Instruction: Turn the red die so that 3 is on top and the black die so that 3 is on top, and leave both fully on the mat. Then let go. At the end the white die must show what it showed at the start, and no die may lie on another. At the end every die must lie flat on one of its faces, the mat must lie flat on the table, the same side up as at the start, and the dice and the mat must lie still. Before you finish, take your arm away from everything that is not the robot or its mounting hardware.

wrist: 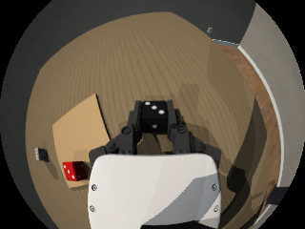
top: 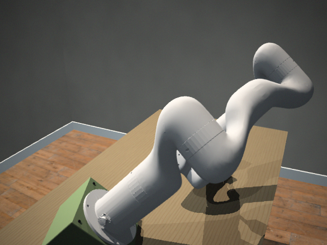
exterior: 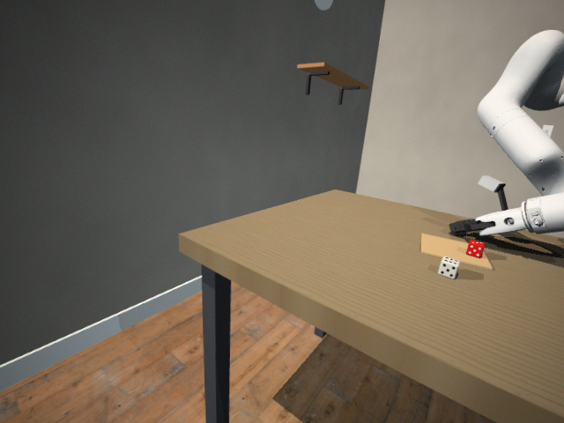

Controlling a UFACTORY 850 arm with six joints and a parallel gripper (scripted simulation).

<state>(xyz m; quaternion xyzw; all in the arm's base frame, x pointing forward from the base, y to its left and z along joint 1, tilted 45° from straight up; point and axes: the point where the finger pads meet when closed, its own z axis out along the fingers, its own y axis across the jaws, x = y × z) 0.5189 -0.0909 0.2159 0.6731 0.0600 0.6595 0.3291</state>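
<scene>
My gripper is now 1 cm short of the black die and 1 cm above it. From my hand the other things lie so: red die: 3 cm behind, 15 cm to the left, 1 cm below; then tan mat: 2 cm ahead, 14 cm to the left, 2 cm below; then white die: 2 cm ahead, 29 cm to the left, 1 cm below.
</scene>
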